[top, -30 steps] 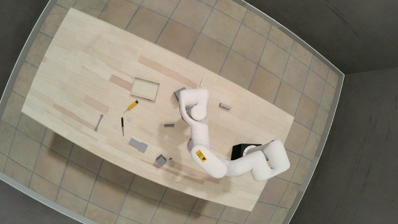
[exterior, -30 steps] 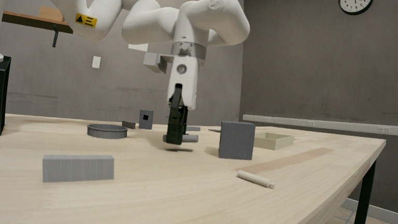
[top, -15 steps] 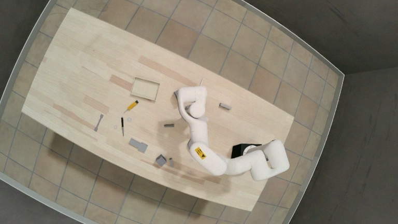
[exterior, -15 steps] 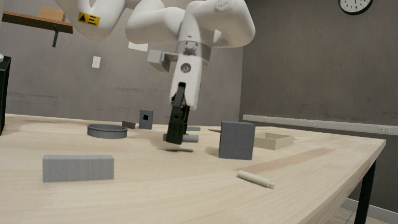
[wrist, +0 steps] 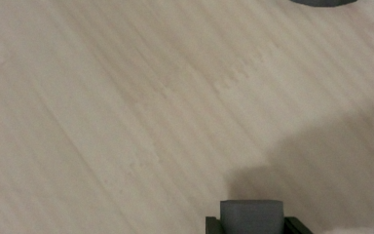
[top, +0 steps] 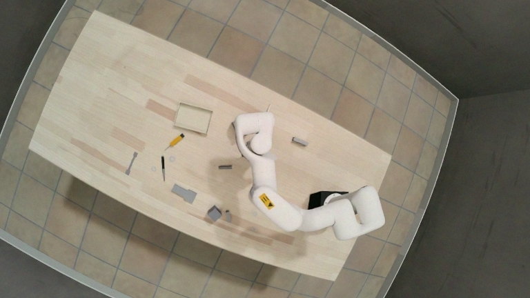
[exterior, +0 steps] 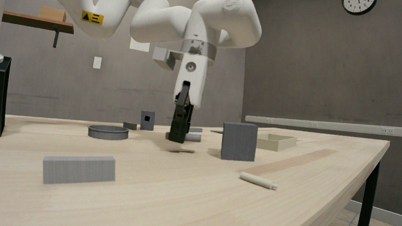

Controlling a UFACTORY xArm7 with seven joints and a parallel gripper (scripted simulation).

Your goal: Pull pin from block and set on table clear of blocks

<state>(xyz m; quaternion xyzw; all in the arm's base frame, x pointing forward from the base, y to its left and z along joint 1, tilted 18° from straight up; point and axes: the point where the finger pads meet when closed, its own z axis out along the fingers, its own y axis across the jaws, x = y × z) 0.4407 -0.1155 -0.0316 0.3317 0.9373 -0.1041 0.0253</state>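
Now: hand 80 mm short of the small grey bar, 130 mm to the right of it and 40 mm above it. Round my hand: shallow tray: 310 mm ahead, 20 mm to the right, 40 mm below; then round grey dish: 120 mm behind, 170 mm to the left, 30 mm below; then cream peg: 10 mm ahead, 210 mm to the right, 40 mm below.
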